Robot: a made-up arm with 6 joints.
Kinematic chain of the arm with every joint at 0, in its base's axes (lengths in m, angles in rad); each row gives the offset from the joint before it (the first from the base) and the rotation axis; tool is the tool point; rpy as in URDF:
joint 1: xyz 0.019 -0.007 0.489 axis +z
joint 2: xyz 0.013 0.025 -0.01 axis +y
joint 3: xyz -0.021 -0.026 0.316 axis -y
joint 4: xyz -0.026 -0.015 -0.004 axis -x
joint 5: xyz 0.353 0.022 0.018 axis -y
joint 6: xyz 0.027 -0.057 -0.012 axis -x
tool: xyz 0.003 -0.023 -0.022 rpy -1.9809 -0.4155 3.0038
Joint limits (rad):
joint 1: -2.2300..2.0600
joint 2: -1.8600..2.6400
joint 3: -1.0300..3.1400
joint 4: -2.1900..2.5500
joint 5: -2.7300..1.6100
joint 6: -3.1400..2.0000
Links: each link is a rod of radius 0.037 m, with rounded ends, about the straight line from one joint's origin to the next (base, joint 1, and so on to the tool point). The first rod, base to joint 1, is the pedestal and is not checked.
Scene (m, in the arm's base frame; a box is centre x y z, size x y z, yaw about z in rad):
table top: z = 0
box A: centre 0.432 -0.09 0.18 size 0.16 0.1 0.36 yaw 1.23
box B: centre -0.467 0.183 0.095 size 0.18 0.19 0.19 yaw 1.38
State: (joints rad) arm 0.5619 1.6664 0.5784 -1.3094 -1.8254 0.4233
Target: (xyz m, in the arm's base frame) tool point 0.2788 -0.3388 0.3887
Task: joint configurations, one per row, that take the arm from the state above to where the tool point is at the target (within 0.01 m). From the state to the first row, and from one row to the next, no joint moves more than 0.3 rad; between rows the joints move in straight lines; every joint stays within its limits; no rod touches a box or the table.
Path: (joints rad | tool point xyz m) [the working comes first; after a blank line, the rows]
Joints at the target: -0.8061 1.0595 0.1905 -1.1510 -1.9700 0.3329
Straight joint move there: touches box A.

1: 0.3444 1.5872 0.8590 -1.4799 -1.6212 0.3499 | 0.5009 0.1540 0.2433
2: 0.1269 1.5079 1.1397 -1.6503 -1.4169 0.2764 | 0.6017 0.0721 0.3488
3: -0.0906 1.4287 1.4203 -1.8208 -1.2127 0.2030 | 0.6509 -0.0454 0.4829
4: -0.3081 1.3495 1.7009 -1.9912 -1.0085 0.1295 | 0.6298 -0.1694 0.6313
5: -0.3911 1.3011 1.4492 -1.8512 -1.1687 0.1634 | 0.6079 -0.2266 0.5730
6: -0.4741 1.2528 1.1975 -1.7111 -1.3290 0.1973 | 0.5653 -0.2755 0.5182
7: -0.5571 1.2045 0.9457 -1.5711 -1.4892 0.2312 | 0.5060 -0.3125 0.4704
8: -0.6401 1.1561 0.6940 -1.4311 -1.6495 0.2651 | 0.4350 -0.3356 0.4323
9: -0.7231 1.1078 0.4423 -1.2910 -1.8097 0.2990 | 0.3576 -0.3442 0.4050
10: -0.8061 1.0595 0.1905 -1.1510 -1.9700 0.3329 | 0.2788 -0.3388 0.3887

